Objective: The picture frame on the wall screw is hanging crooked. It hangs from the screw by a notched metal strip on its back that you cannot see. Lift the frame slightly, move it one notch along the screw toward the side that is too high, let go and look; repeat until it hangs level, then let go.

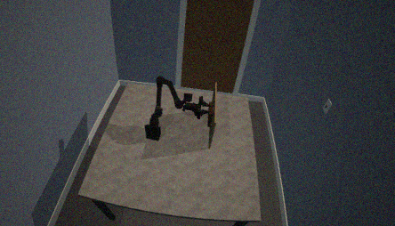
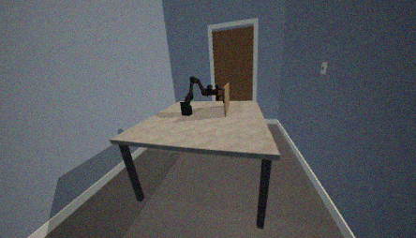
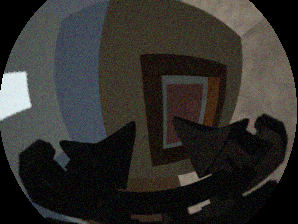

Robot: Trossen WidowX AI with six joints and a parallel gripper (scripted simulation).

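Right now the picture frame is 10 mm ahead of my gripper tip and 50 mm below it. Also, from my gripper tip: wall panel (20 mm ahead, 20 mm to the left, 70 mm below).
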